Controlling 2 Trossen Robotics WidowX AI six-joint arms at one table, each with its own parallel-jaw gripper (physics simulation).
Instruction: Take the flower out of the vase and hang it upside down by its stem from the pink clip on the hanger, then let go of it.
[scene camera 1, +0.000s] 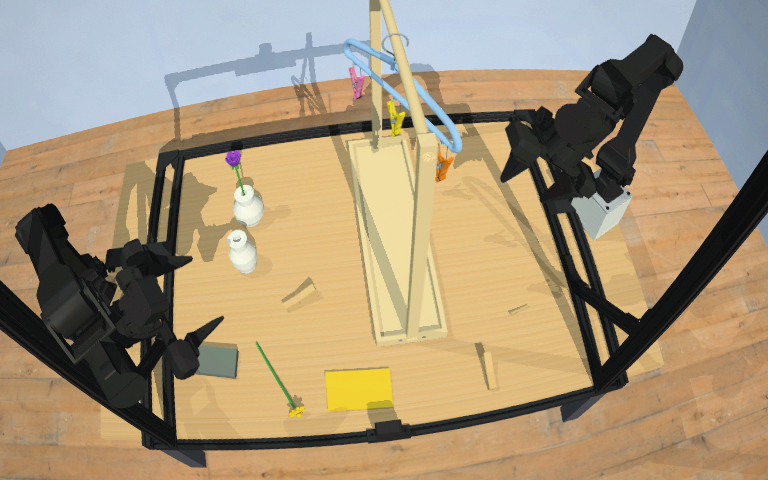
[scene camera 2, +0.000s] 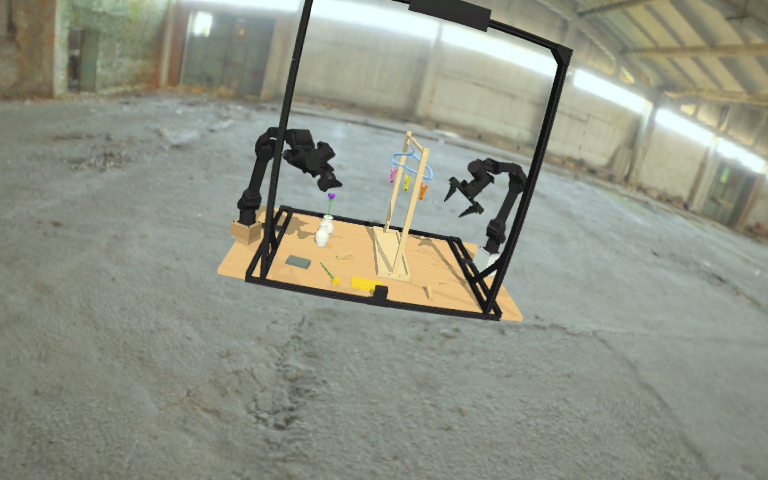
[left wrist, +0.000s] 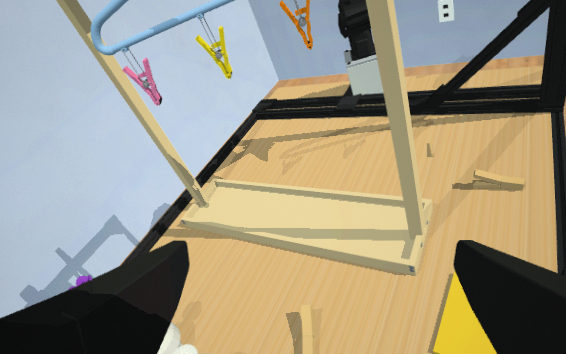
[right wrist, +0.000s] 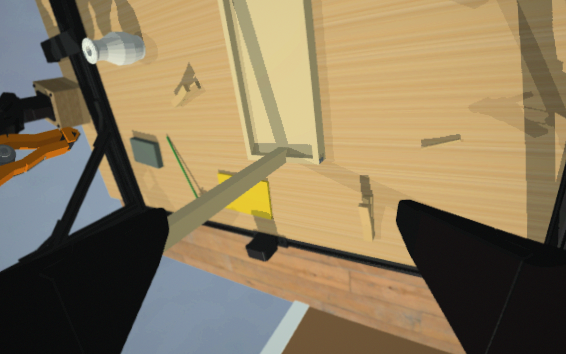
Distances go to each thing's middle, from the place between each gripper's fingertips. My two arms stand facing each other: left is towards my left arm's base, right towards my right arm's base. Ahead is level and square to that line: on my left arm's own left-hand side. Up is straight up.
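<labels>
My left gripper is 5 cm short of the grey block (scene camera 1: 214, 361), 9 cm to the right of it and 37 cm above it. Counting from that same left hand, the wooden stand base (scene camera 1: 386, 195) is 28 cm ahead, 32 cm to the right and 38 cm below, the orange clip (right wrist: 52, 143) is 15 cm ahead, 36 cm to the right and 2 cm below, and the yellow pad (scene camera 1: 363, 389) is 5 cm behind, 18 cm to the right and 38 cm below. Going by its middle, the yellow pad is nearer to my left gripper than to my right hand.
The orange clip is 13 cm to the left of my right hand, 4 cm ahead of it and 5 cm above it. From my right hand again, you'd find the grey block 58 cm to the left, 6 cm behind and 30 cm below, the wooden stand base 17 cm to the left, 17 cm ahead and 30 cm below, and the yellow pad 31 cm to the left, 16 cm behind and 30 cm below. Going by their middles, the grey block is the farthest from my right hand of the things named here.
</labels>
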